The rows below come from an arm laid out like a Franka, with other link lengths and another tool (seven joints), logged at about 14 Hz.
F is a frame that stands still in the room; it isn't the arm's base.
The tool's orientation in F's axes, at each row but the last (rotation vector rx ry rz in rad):
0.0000, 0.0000, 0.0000
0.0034, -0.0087, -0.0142
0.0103, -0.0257, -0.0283
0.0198, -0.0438, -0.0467
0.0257, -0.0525, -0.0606
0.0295, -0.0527, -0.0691
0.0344, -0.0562, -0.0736
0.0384, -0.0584, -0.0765
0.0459, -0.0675, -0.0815
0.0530, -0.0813, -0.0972
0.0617, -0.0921, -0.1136
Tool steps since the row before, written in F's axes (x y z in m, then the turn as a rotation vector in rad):
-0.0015, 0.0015, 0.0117, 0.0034, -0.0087, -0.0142
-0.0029, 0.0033, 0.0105, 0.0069, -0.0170, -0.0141
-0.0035, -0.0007, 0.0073, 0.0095, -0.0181, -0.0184
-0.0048, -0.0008, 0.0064, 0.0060, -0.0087, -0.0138
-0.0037, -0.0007, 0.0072, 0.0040, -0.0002, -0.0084
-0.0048, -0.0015, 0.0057, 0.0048, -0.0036, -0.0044
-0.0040, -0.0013, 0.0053, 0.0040, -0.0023, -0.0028
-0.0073, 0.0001, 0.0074, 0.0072, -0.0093, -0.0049
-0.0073, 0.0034, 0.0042, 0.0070, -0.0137, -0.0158
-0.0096, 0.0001, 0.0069, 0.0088, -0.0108, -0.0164
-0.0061, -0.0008, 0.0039, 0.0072, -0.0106, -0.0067
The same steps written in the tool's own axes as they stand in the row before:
-0.0015, 0.0015, 0.0117, 0.0034, -0.0087, -0.0142
-0.0029, 0.0033, 0.0105, 0.0070, -0.0169, -0.0141
-0.0033, -0.0007, 0.0074, 0.0095, -0.0180, -0.0185
-0.0045, -0.0009, 0.0066, 0.0058, -0.0087, -0.0139
-0.0033, -0.0007, 0.0074, 0.0036, -0.0002, -0.0086
-0.0044, -0.0016, 0.0060, 0.0048, -0.0034, -0.0045
-0.0036, -0.0014, 0.0056, 0.0040, -0.0021, -0.0029
-0.0069, -0.0001, 0.0078, 0.0076, -0.0089, -0.0050
-0.0073, 0.0030, 0.0045, 0.0071, -0.0138, -0.0156
-0.0090, -0.0004, 0.0077, 0.0085, -0.0108, -0.0165
-0.0056, -0.0012, 0.0045, 0.0078, -0.0102, -0.0067

